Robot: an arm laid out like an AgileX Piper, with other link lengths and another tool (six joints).
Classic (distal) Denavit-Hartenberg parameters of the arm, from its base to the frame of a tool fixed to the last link. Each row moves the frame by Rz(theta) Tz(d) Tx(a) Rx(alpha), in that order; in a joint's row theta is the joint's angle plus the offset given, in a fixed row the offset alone. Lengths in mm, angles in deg.
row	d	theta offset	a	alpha
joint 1	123	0	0	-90
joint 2	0	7.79	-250.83	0
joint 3	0	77.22	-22.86	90
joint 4	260.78	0	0	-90
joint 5	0	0	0	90
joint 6	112.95	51.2	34.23	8.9
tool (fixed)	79.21	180	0	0
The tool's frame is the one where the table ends.
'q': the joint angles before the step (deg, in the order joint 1, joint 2, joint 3, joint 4, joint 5, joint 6). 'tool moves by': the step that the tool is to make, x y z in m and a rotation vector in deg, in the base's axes. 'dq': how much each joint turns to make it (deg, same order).
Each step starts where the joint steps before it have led.
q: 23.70 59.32 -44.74 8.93 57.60 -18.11
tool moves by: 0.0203 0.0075 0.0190 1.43 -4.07 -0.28
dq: 0.00 1.69 -4.48 -0.34 -1.54 0.11
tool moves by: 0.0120 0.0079 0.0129 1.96 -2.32 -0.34
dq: 0.01 1.12 -2.77 0.85 -1.29 0.07
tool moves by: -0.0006 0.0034 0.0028 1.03 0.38 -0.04
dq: -0.01 0.14 -0.53 1.10 0.33 -0.01
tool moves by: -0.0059 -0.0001 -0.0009 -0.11 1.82 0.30
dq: -0.01 0.03 -0.14 0.61 1.85 -0.01
